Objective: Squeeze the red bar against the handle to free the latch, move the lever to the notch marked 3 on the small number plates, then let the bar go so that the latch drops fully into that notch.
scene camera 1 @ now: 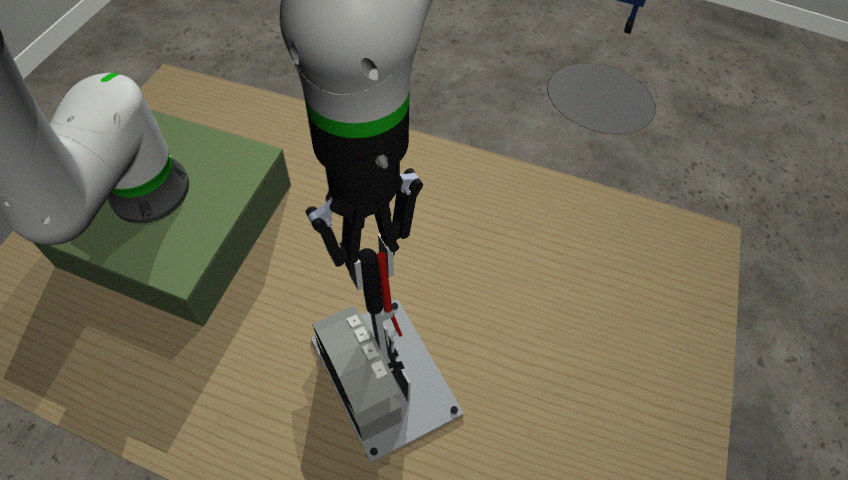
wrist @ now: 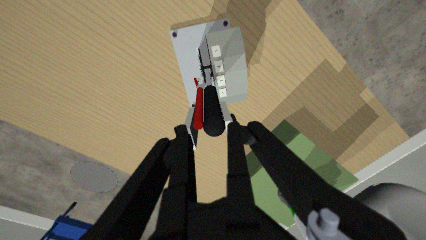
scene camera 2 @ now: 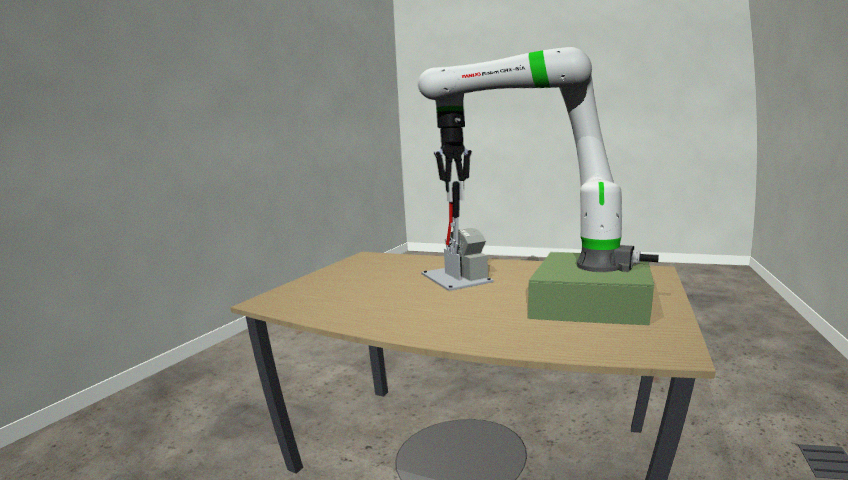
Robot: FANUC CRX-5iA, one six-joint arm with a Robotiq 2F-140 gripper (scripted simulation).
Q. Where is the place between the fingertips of my gripper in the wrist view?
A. At 209,112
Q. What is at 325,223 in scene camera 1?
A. My gripper.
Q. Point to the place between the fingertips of my gripper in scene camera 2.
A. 455,200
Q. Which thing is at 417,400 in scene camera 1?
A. A grey housing.
